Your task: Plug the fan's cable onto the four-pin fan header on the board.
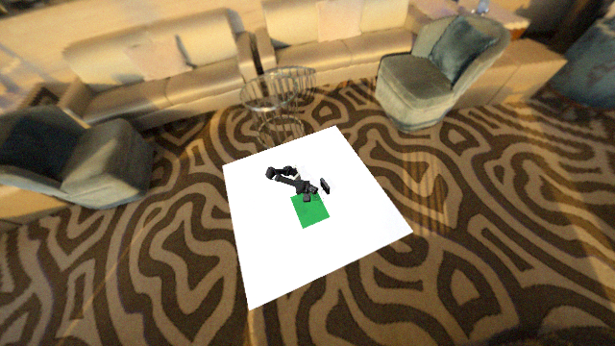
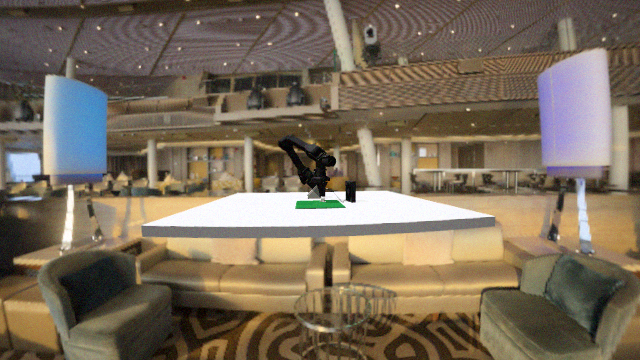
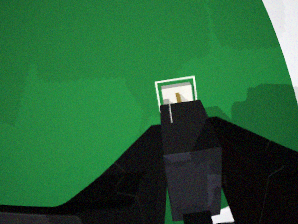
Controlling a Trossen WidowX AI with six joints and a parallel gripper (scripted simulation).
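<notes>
Right now my gripper tip is 50 mm above the four-pin fan header and 10 mm to the right of it. From my gripper tip the other things lie so: green board 80 mm ahead, 60 mm below, 20 mm to the right; then black fan plug 10 mm to the left, 10 mm above; then fan 160 mm to the left, 20 mm behind, 10 mm above.
</notes>
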